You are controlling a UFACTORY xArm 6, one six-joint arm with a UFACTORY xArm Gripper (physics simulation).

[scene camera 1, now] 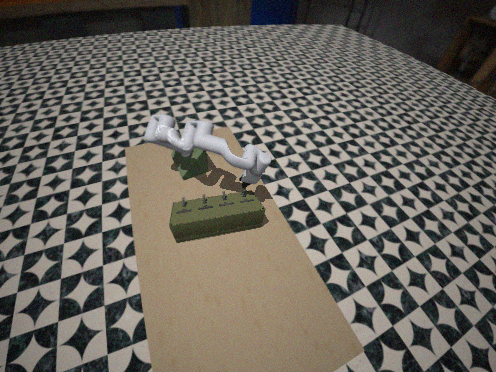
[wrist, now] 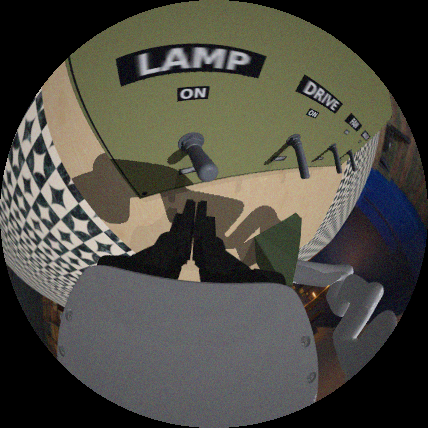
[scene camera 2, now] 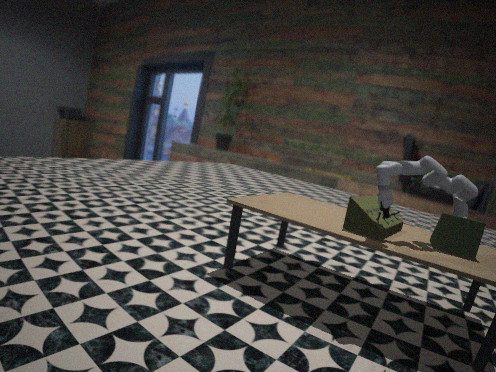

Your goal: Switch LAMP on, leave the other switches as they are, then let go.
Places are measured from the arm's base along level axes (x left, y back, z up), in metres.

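Where they show: gripper, fingertip midpoint: [scene camera 1: 243, 186] [wrist: 195, 214] [scene camera 2: 386, 217]; arm's base at its link origin: [wrist: 288, 269] [scene camera 2: 459, 228].
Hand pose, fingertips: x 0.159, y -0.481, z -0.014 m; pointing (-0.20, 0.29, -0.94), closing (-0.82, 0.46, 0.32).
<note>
Things, the pixels of their top centre, and the offset from my fingertips. "*": a spot on its surface instead. Level surfaces: height alone.
- LAMP switch lever at its top centre: [wrist: 208, 171] [scene camera 1: 244, 190] dy -0.042, dx -0.024, dz +0.020 m
- label at a spot on its surface: [wrist: 193, 93] * dy -0.085, dx -0.040, dz -0.006 m
- DRIVE lever at its top centre: [wrist: 311, 165] dy +0.010, dx -0.133, dz +0.007 m
- FAN lever at its top centre: [wrist: 344, 165] dy +0.050, dx -0.246, dz +0.007 m
- farthest lever at its top centre: [wrist: 357, 165] dy +0.090, dx -0.359, dz +0.007 m
- wooden table at its surface level: dz -0.125 m
The LAMP switch lever [wrist: 202, 162] [scene camera 1: 244, 194] leans away from its ON label [wrist: 193, 93], toward the lower edge of the green panel box [wrist: 240, 117] [scene camera 1: 217, 226] [scene camera 2: 361, 222]. The small plate under it is half covered by the lever. The DRIVE lever [wrist: 300, 157] leans the same way, as do the FAN lever [wrist: 335, 159] and the farthest lever [wrist: 352, 160]. My gripper [wrist: 195, 214] [scene camera 1: 244, 186] [scene camera 2: 385, 214] is shut and empty, on the lower-edge side of the LAMP lever. In the wrist view a gap shows between fingertips and lever; contact is not visible.
The panel box stands on a wooden table [scene camera 1: 235, 295] [scene camera 2: 280, 202]. A second, dark green block [scene camera 1: 194, 165] [scene camera 2: 456, 237] [wrist: 285, 245] stands near the arm's base. The arm [scene camera 1: 215, 142] [scene camera 2: 412, 167] reaches over the table between them.
</note>
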